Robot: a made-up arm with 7 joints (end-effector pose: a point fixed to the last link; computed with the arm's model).
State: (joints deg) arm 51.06 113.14 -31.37 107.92 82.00 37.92 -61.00
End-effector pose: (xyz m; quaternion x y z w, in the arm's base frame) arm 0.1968 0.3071 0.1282 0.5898 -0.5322 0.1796 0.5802
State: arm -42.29 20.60 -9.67 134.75 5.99 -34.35 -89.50
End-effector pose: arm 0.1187 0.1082 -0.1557 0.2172 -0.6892 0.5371 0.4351
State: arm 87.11 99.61 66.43 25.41 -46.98 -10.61 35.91
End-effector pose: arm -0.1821 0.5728 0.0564 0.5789 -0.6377 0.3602 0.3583
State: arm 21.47 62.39 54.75 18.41 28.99 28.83 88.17
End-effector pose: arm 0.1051 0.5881 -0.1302 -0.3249 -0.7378 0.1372 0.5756
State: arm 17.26 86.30 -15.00 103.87 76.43 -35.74 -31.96
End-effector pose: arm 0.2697 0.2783 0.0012 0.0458 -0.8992 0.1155 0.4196
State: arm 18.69 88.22 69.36 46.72 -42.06 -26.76 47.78
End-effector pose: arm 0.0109 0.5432 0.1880 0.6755 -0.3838 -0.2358 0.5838
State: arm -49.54 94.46 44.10 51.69 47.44 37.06 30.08
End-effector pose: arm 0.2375 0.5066 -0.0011 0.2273 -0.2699 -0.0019 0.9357
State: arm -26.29 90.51 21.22 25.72 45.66 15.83 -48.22
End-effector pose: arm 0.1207 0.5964 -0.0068 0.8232 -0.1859 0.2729 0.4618
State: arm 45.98 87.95 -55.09 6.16 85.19 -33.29 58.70
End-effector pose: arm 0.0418 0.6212 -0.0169 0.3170 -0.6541 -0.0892 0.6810
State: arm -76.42 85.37 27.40 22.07 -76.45 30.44 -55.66
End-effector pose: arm 0.0304 0.6061 -0.0870 -0.5351 -0.1998 0.8168 0.0811
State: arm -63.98 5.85 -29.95 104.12 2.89 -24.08 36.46
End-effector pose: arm -0.0466 0.0130 -0.2799 -0.5103 -0.4716 -0.1527 0.7028
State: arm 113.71 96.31 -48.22 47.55 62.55 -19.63 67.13
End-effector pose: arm 0.0426 0.5488 0.1664 0.2500 -0.8796 -0.2612 0.3092
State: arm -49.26 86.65 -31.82 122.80 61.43 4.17 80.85
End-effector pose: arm 0.0329 0.1928 -0.2309 -0.7989 0.0677 -0.2624 0.5369
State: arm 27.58 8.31 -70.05 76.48 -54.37 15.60 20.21
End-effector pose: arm 0.2275 -0.0778 -0.2384 0.1598 -0.4636 -0.8007 0.3441
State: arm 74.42 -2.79 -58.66 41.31 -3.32 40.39 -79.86
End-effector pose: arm 0.4275 -0.0456 -0.0212 0.6594 -0.6797 0.0345 0.3194
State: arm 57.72 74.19 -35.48 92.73 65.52 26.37 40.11
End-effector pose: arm 0.2966 0.2847 0.0772 -0.1881 -0.6057 -0.3588 0.6848
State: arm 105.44 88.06 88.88 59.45 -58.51 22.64 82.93
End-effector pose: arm -0.2176 0.4966 -0.0553 0.2364 -0.8497 0.3976 0.2531
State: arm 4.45 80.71 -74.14 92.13 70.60 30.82 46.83
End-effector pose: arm 0.0977 0.2934 -0.2879 -0.4111 0.1361 -0.1291 0.8921
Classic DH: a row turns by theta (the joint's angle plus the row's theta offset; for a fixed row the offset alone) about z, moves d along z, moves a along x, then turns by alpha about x. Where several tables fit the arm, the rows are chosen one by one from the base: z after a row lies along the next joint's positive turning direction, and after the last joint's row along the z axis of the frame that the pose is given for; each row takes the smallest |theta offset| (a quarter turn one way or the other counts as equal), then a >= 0, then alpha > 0; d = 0 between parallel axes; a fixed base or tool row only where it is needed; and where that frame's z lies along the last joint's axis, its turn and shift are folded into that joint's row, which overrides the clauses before.
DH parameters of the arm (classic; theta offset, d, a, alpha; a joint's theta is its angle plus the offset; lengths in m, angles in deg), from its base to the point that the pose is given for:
base (fixed): 0 0 0 90
joint 1: 90 -0.13 0 90
joint 2: 90 0 0 90
joint 3: 90 -0.219 0 90
joint 4: 0 0 0 -90
joint 5: 0 -0.275 0 -90
joint 6: -90 0 0 90
joint 7: 90 0 0 90
tool (fixed): -90 0 0 0

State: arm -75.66 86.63 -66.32 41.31 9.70 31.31 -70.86
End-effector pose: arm -0.1670 0.5451 -0.1179 0.3598 0.1749 -0.8966 0.1898
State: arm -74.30 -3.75 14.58 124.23 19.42 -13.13 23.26
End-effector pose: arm -0.0058 0.1829 -0.2302 -0.0921 -0.5496 0.0457 0.8290
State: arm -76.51 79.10 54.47 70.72 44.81 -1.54 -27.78
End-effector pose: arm 0.1799 0.4742 -0.1120 0.5448 -0.4607 -0.0390 0.6996
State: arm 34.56 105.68 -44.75 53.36 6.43 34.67 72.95
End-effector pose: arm 0.1552 0.5408 0.0510 0.2010 0.0487 -0.0832 0.9748
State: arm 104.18 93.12 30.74 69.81 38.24 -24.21 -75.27
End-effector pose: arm -0.1986 0.4363 0.1786 -0.0602 0.4644 -0.6433 0.6057
